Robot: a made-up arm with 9 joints. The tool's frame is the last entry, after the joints.
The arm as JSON. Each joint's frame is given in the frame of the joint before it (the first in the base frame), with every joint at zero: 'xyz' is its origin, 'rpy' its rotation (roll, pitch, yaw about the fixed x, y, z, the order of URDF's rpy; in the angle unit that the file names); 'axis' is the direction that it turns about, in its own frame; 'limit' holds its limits. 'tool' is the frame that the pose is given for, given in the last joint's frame.
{
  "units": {
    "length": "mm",
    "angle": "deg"
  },
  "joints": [
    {
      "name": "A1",
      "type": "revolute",
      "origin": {
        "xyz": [
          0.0,
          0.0,
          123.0
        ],
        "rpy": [
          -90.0,
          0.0,
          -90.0
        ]
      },
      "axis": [
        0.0,
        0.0,
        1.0
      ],
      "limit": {
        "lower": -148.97,
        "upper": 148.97
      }
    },
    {
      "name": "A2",
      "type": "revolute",
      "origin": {
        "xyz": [
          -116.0,
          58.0,
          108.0
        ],
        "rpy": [
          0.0,
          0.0,
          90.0
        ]
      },
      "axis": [
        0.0,
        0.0,
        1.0
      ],
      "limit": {
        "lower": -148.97,
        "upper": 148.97
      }
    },
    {
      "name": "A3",
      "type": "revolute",
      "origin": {
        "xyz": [
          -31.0,
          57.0,
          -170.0
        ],
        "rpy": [
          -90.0,
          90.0,
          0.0
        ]
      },
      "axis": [
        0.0,
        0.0,
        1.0
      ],
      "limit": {
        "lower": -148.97,
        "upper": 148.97
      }
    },
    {
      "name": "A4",
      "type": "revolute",
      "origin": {
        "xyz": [
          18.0,
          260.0,
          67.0
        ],
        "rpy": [
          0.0,
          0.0,
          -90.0
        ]
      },
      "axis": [
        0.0,
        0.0,
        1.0
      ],
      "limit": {
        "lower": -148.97,
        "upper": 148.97
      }
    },
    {
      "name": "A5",
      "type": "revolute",
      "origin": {
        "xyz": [
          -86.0,
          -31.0,
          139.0
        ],
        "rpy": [
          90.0,
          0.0,
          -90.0
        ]
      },
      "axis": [
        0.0,
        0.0,
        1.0
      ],
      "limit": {
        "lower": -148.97,
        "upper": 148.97
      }
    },
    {
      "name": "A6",
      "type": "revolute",
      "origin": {
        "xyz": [
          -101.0,
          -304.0,
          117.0
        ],
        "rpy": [
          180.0,
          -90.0,
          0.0
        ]
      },
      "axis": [
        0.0,
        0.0,
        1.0
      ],
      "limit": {
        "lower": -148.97,
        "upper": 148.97
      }
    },
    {
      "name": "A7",
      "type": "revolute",
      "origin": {
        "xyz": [
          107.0,
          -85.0,
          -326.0
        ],
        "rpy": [
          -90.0,
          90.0,
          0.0
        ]
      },
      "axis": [
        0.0,
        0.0,
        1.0
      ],
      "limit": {
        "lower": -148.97,
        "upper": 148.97
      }
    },
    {
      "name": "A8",
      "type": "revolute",
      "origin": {
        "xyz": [
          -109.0,
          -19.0,
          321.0
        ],
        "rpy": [
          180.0,
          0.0,
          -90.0
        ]
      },
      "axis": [
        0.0,
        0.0,
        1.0
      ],
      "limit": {
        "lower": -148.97,
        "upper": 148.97
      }
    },
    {
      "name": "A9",
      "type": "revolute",
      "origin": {
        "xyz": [
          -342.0,
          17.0,
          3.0
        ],
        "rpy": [
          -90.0,
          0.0,
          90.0
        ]
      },
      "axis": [
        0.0,
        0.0,
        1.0
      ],
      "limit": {
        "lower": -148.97,
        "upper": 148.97
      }
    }
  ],
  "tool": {
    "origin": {
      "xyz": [
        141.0,
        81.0,
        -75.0
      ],
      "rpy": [
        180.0,
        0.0,
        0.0
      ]
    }
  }
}
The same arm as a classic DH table. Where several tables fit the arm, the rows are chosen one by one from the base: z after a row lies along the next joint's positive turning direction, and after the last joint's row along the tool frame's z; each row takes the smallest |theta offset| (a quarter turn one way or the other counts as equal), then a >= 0, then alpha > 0; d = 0 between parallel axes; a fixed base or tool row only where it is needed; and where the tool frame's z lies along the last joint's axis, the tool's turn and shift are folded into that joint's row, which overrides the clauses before.
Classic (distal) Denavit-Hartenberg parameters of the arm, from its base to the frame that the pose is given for. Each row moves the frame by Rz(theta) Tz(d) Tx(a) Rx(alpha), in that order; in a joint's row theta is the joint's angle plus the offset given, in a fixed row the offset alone. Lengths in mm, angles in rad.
base (fixed): theta0 1.5708; d 123; a 0; alpha 1.5708
A1: theta0 -0.4636; d 0; a 129.7; alpha 0
A2: theta0 -1.1071; d -62; a -31; alpha -1.5708
A3: theta0 -0.0691; d 0; a -260.6; alpha 0
A4: theta0 -1.5017; d 263; a 31; alpha 1.5708
A5: theta0 -1.5708; d 203; a 304; alpha -1.5708
A6: theta0 -1.5708; d -427; a 107; alpha -1.5708
A7: theta0 -1.3982; d 0; a 110.6; alpha 3.1416
A8: theta0 0.1726; d -233; a 17; alpha -1.5708
A9: theta0 0.5214; d 0; a 162.6; alpha 3.1416
tool (fixed): theta0 0.5214; d -267; a 0; alpha 0
Joint limits (rad, base to tool): -2.6..2.6 -2.6..2.6 -2.6..2.6 -2.6..2.6 -2.6..2.6 -2.6..2.6 -2.6..2.6 -2.6..2.6 -2.6..2.6

